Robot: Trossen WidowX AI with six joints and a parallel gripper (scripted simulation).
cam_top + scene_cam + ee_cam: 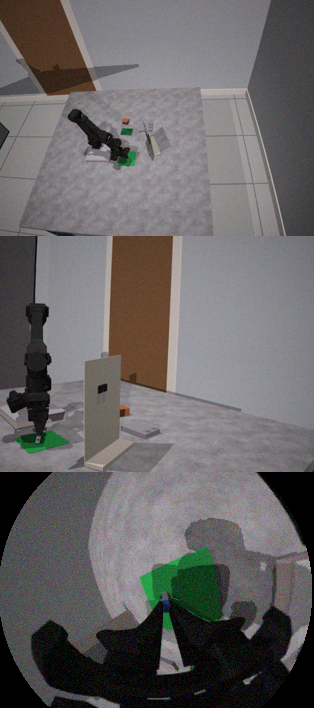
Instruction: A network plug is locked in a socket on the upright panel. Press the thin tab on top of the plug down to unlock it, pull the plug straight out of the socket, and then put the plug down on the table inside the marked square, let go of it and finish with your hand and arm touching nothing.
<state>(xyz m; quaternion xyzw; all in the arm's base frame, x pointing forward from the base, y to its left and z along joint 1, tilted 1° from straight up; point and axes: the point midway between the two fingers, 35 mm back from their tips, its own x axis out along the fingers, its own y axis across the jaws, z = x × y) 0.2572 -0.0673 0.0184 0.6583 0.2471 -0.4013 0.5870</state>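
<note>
My gripper tip is now right at the network plug. Also, from my gripper tip: green marked square 2 cm below, 1 cm to the left, 1 cm behind; then flat grey plate 30 cm to the left, 7 cm ahead, 1 cm below; then cream upright panel 16 cm ahead, 13 cm to the left, 10 cm above.
</note>
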